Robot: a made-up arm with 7 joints. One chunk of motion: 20 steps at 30 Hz.
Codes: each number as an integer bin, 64 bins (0 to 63) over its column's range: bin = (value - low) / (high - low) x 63, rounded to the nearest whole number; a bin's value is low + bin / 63 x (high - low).
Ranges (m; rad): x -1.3..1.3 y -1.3..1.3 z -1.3..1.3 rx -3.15..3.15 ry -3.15..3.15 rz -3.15..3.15
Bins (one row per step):
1: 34 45 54 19 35 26
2: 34 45 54 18 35 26
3: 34 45 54 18 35 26
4: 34 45 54 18 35 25
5: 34 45 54 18 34 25
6: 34 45 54 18 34 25
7: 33 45 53 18 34 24
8: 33 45 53 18 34 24
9: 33 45 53 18 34 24
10: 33 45 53 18 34 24
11: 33 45 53 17 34 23
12: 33 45 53 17 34 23
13: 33 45 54 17 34 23
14: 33 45 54 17 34 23
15: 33 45 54 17 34 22
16: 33 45 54 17 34 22
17: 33 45 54 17 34 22
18: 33 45 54 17 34 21
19: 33 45 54 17 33 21
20: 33 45 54 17 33 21
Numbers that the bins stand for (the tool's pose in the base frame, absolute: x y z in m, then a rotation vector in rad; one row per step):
1: 0.1032 0.5571 0.9286 -1.2500 0.3500 -0.5500
2: 0.1032 0.5571 0.9286 -1.3500 0.3500 -0.5500
3: 0.1032 0.5571 0.9286 -1.3500 0.3500 -0.5500
4: 0.1032 0.5571 0.9286 -1.3500 0.3500 -0.6500
5: 0.1032 0.5571 0.9286 -1.3500 0.2500 -0.6500
6: 0.1032 0.5571 0.9286 -1.3500 0.2500 -0.6500
7: 0.0619 0.5571 0.8873 -1.3500 0.2500 -0.7500
8: 0.0619 0.5571 0.8873 -1.3500 0.2500 -0.7500
9: 0.0619 0.5571 0.8873 -1.3500 0.2500 -0.7500
10: 0.0619 0.5571 0.8873 -1.3500 0.2500 -0.7500
11: 0.0619 0.5571 0.8873 -1.4500 0.2500 -0.8500
12: 0.0619 0.5571 0.8873 -1.4500 0.2500 -0.8500
13: 0.0619 0.5571 0.9286 -1.4500 0.2500 -0.8500
14: 0.0619 0.5571 0.9286 -1.4500 0.2500 -0.8500
15: 0.0619 0.5571 0.9286 -1.4500 0.2500 -0.9500
16: 0.0619 0.5571 0.9286 -1.4500 0.2500 -0.9500
17: 0.0619 0.5571 0.9286 -1.4500 0.2500 -0.9500
18: 0.0619 0.5571 0.9286 -1.4500 0.2500 -1.0500
19: 0.0619 0.5571 0.9286 -1.4500 0.1500 -1.0500
20: 0.0619 0.5571 0.9286 -1.4500 0.1500 -1.0500

